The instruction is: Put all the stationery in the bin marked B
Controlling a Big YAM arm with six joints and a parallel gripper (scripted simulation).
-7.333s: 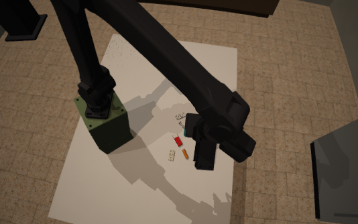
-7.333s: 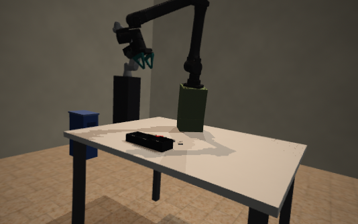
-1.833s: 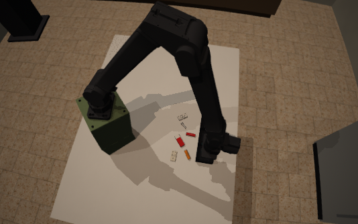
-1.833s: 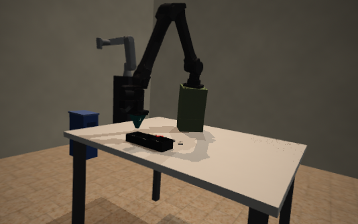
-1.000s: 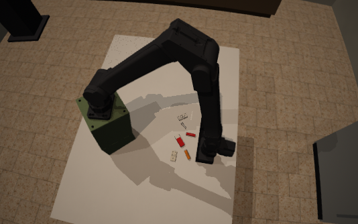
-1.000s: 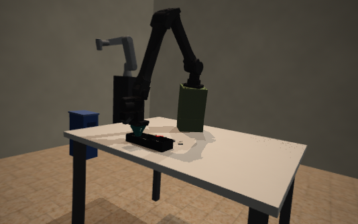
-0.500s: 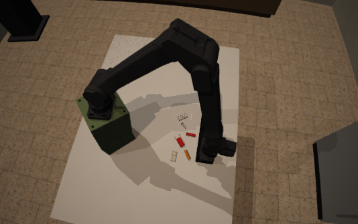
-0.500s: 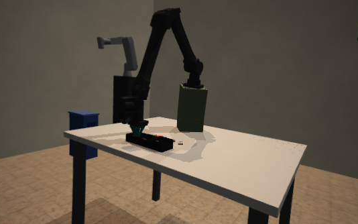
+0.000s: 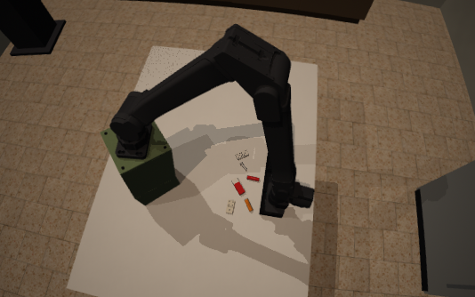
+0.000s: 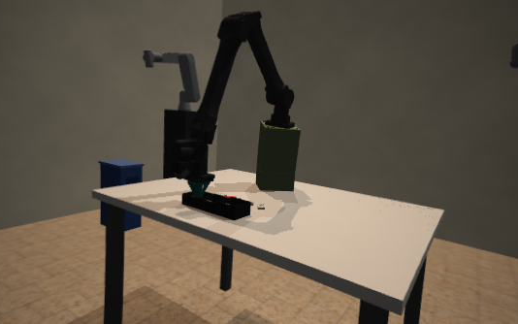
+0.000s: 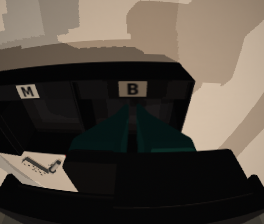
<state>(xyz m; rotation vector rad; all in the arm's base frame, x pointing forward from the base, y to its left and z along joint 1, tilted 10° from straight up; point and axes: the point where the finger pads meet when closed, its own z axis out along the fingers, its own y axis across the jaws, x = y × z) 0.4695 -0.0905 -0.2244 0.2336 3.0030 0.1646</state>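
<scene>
The row of bins lies 80 mm to the left of my hand and 10 mm ahead of it. The rest, counted from my hand: red block 130 mm behind, 70 mm to the left, 20 mm below; then beige tile 160 mm behind, 20 mm below, 10 mm to the right; then orange stick 90 mm behind, 20 mm below.
</scene>
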